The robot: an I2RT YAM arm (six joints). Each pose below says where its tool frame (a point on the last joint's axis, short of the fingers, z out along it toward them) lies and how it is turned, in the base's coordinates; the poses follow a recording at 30 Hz.
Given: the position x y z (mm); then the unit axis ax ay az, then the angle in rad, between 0 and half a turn.
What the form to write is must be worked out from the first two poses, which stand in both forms.
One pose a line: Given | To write
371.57 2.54 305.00 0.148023 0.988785 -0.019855 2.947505 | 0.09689 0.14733 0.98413 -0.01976 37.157 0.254 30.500
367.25 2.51 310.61 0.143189 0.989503 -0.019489 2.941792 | 0.09973 0.14248 0.98457 -0.01939 36.725 0.251 31.061
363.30 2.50 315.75 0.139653 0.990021 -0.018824 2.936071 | 0.10258 0.13892 0.98480 -0.01872 36.330 0.250 31.575
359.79 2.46 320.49 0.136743 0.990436 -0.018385 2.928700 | 0.10625 0.13597 0.98483 -0.01828 35.979 0.246 32.049
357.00 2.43 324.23 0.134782 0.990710 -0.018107 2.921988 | 0.10958 0.13397 0.98474 -0.01800 35.700 0.243 32.423
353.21 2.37 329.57 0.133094 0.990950 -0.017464 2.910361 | 0.11536 0.13221 0.98433 -0.01735 35.321 0.237 32.957
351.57 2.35 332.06 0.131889 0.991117 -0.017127 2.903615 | 0.11871 0.13096 0.98411 -0.01701 35.157 0.235 33.206
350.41 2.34 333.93 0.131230 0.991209 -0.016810 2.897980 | 0.12151 0.13026 0.98387 -0.01669 35.041 0.234 33.393
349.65 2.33 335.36 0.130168 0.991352 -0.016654 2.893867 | 0.12355 0.12917 0.98376 -0.01653 34.965 0.233 33.536
